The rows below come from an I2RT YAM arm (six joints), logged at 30 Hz.
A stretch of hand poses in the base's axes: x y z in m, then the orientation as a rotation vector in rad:
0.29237 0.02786 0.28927 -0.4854 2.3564 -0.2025
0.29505 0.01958 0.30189 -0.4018 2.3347 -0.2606
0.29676 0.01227 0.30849 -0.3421 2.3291 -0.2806
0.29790 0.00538 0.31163 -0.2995 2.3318 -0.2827
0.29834 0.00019 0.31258 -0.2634 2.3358 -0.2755
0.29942 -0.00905 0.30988 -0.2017 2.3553 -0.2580
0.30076 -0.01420 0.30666 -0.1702 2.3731 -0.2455
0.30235 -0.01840 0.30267 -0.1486 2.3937 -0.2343
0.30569 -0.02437 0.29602 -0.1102 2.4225 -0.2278
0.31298 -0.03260 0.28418 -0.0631 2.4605 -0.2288
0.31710 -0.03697 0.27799 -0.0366 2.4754 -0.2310
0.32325 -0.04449 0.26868 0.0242 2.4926 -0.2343
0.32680 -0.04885 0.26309 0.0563 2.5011 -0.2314
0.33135 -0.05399 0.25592 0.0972 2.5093 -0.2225
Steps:
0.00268 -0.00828 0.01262 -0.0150 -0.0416 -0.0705
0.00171 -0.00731 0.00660 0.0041 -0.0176 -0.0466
0.00114 -0.00689 0.00314 0.0116 -0.0051 -0.0310
0.00044 -0.00519 0.00095 0.0162 -0.0021 -0.0239
0.00108 -0.00924 -0.00270 0.0314 0.0098 -0.0413
0.00134 -0.00515 -0.00322 0.0186 0.0132 -0.0211
0.00159 -0.00420 -0.00399 0.0148 0.0175 -0.0147
0.00334 -0.00597 -0.00665 0.0161 0.0242 -0.0288
0.00729 -0.00823 -0.01184 0.0131 0.0334 -0.0376
0.00412 -0.00437 -0.00619 0.0058 0.0127 -0.0208
0.00615 -0.00752 -0.00931 0.0134 0.0131 -0.0457
0.00355 -0.00436 -0.00559 0.0103 0.0064 -0.0228
0.00455 -0.00514 -0.00717 0.0166 0.0056 -0.0276

